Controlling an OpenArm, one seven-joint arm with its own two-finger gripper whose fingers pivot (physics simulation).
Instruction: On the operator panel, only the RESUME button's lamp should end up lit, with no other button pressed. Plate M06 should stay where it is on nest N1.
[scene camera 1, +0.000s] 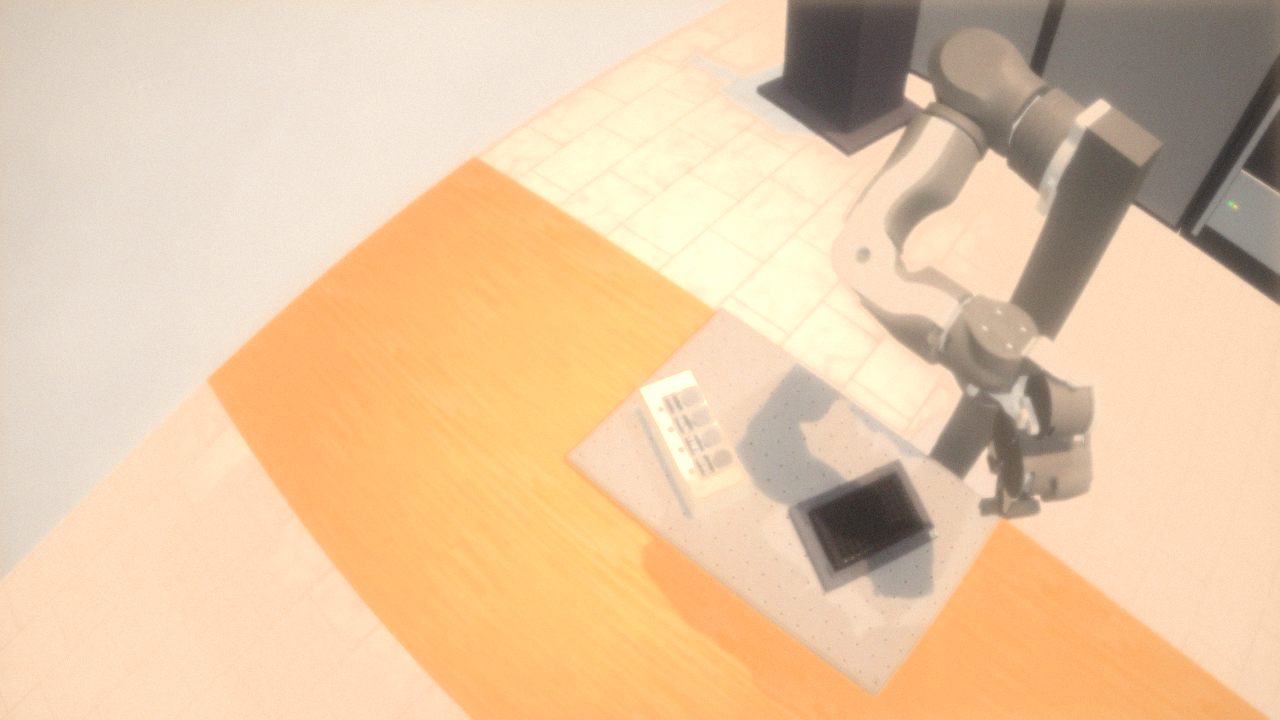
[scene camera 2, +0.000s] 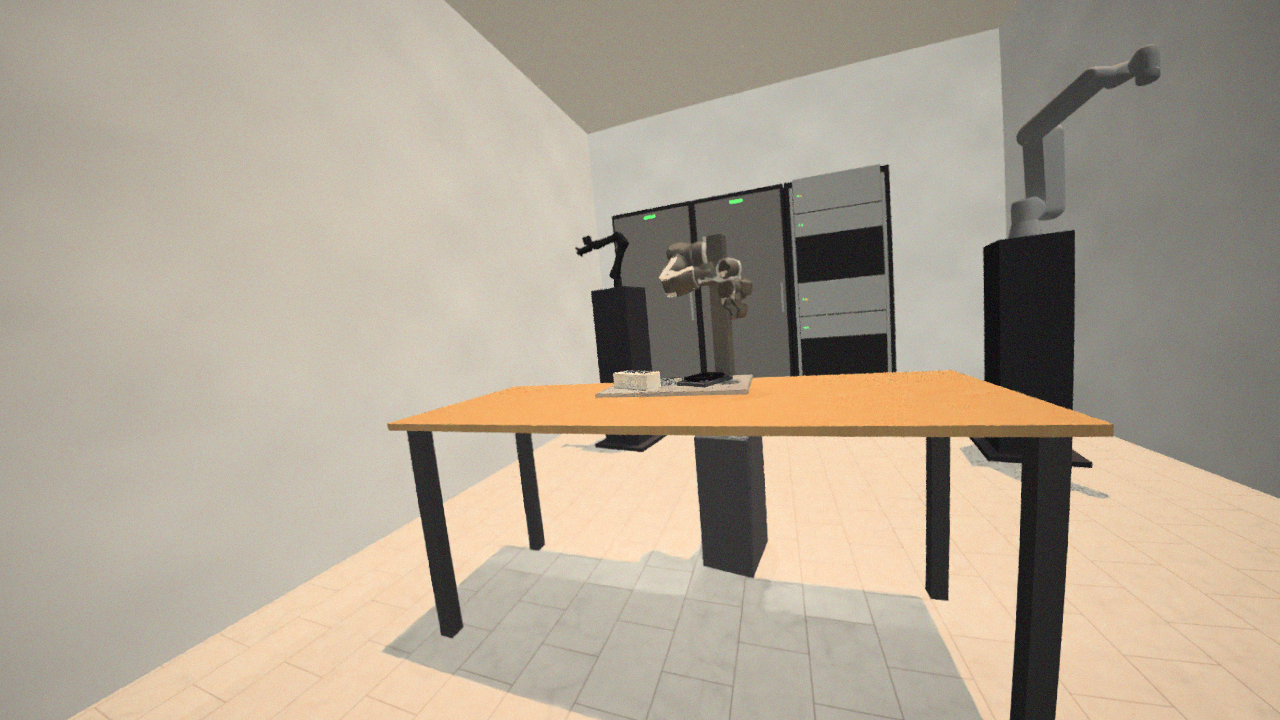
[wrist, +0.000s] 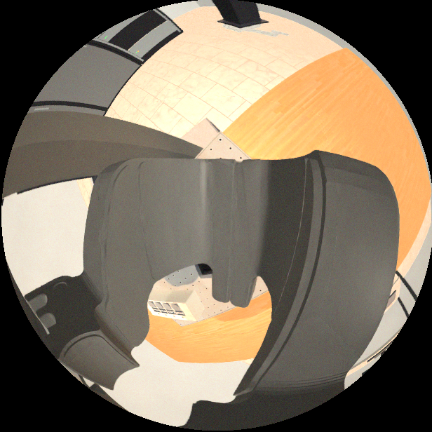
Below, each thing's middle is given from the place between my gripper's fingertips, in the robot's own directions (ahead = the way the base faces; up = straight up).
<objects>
The black plate M06 (scene camera 1: 880, 514) lies 19 cm below my hand, 12 cm to the right of it and 3 cm ahead of it. From my hand the other things lie so: grey nest N1 (scene camera 1: 807, 534): 21 cm below, 12 cm to the right, 3 cm ahead; cream operator panel (scene camera 1: 705, 488): 34 cm to the right, 18 cm below, 13 cm ahead.
</objects>
